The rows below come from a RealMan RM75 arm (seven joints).
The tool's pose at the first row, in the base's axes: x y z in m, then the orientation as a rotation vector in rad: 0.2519 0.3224 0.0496 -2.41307 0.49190 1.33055
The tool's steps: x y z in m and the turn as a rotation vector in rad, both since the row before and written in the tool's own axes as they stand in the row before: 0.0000 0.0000 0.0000 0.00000 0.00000 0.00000; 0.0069 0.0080 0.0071 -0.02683 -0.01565 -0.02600; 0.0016 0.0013 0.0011 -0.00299 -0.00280 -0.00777; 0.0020 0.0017 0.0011 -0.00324 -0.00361 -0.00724; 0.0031 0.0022 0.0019 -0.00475 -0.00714 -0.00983; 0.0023 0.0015 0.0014 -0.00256 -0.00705 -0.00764; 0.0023 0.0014 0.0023 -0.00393 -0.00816 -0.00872; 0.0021 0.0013 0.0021 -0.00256 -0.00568 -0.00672; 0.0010 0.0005 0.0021 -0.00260 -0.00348 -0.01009; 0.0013 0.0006 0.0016 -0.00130 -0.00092 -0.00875; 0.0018 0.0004 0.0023 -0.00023 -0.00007 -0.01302; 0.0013 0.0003 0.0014 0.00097 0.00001 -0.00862; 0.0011 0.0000 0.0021 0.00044 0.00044 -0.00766; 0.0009 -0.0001 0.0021 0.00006 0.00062 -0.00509
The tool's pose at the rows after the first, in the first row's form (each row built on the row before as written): 0.2519 0.3224 0.0496 -2.41307 0.49190 1.33055; 0.2465 0.3176 0.0391 -2.42036 0.43976 1.35243; 0.2459 0.3167 0.0370 -2.41981 0.42748 1.35403; 0.2454 0.3154 0.0345 -2.41884 0.41552 1.35690; 0.2446 0.3140 0.0306 -2.41600 0.39851 1.36351; 0.2441 0.3131 0.0277 -2.41165 0.38558 1.36975; 0.2429 0.3126 0.0244 -2.40734 0.37020 1.37747; 0.2418 0.3122 0.0214 -2.40406 0.35879 1.38244; 0.2405 0.3126 0.0195 -2.40199 0.34371 1.38341; 0.2397 0.3127 0.0175 -2.40100 0.33177 1.38133; 0.2386 0.3132 0.0148 -2.39908 0.31543 1.37588; 0.2380 0.3135 0.0130 -2.39690 0.30534 1.37165; 0.2369 0.3144 0.0111 -2.39560 0.29625 1.36759; 0.2357 0.3154 0.0094 -2.39516 0.29016 1.36461
